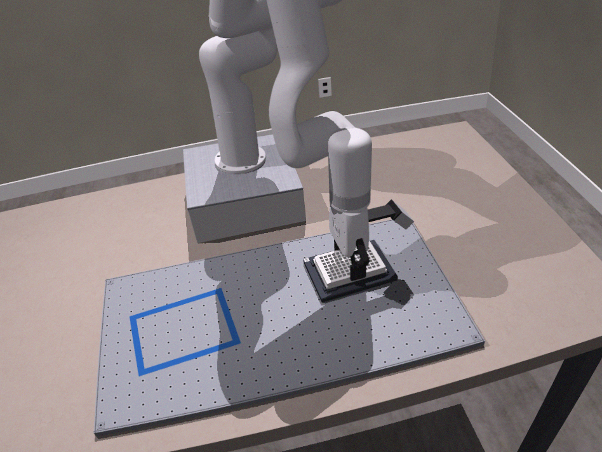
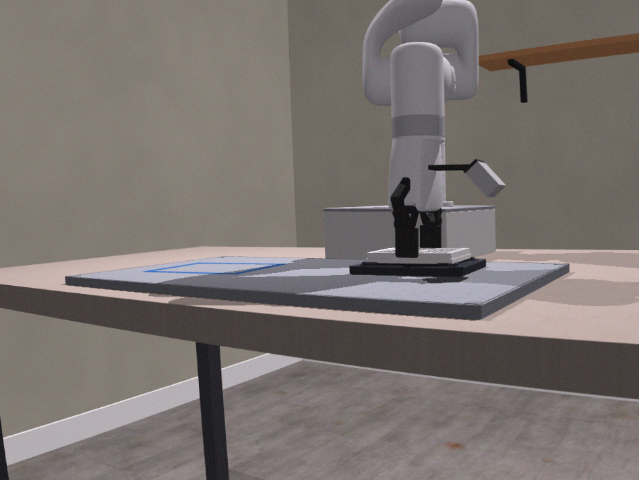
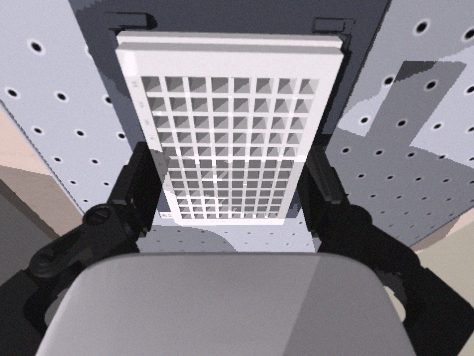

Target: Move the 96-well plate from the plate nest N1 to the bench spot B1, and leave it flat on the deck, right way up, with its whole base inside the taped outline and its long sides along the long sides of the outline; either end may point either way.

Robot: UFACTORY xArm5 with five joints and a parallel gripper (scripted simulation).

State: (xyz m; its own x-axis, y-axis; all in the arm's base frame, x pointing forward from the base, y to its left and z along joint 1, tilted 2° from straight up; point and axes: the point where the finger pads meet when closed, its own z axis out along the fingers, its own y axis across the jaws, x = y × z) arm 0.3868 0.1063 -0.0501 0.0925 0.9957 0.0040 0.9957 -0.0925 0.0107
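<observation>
Right now my hand is 30 mm above the black plate nest N1. From my hand the other things lie so: white 96-well plate: 10 mm below.
</observation>
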